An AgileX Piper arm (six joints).
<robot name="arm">
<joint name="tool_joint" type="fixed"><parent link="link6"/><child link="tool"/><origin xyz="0 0 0" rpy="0 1.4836 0"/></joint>
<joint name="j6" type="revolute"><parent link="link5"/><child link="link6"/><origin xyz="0.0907 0 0.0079"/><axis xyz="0.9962 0 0.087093"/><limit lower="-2.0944" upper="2.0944"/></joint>
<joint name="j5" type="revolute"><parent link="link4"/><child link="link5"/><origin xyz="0 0 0"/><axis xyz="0 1 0"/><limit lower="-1.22" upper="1.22"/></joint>
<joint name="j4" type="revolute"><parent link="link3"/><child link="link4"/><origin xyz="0.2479 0 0.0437"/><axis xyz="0.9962 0 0.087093"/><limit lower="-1.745" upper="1.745"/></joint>
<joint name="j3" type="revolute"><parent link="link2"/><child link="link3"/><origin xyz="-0.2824 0 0.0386"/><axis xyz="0 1 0"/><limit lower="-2.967" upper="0"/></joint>
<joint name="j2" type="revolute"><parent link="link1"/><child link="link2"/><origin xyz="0 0 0"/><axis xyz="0 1 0"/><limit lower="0" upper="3.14"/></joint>
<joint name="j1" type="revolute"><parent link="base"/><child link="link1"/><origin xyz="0 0 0.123"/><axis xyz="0 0 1"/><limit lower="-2.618" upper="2.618"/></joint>
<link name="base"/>
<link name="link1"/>
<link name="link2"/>
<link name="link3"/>
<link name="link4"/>
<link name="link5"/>
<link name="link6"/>
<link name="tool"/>
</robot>
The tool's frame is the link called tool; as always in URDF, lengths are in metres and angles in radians.
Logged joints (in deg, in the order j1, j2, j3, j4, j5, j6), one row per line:
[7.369, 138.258, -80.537, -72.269, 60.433, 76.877]
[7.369, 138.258, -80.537, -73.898, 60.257, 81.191]
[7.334, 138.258, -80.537, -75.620, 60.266, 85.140]
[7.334, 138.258, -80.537, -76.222, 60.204, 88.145]
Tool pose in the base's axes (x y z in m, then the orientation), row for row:
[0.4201, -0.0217, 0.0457, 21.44, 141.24, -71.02]
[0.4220, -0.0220, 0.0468, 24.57, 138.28, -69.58]
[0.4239, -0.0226, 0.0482, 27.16, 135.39, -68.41]
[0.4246, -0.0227, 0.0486, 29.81, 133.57, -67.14]
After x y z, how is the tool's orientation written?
As a rotation vector, in degrees.
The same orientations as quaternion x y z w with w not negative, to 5 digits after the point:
[0.13225, 0.87123, -0.43808, 0.17762]
[0.15354, 0.86413, -0.43481, 0.20162]
[0.17176, 0.85622, -0.43263, 0.22407]
[0.18993, 0.85100, -0.42776, 0.23821]

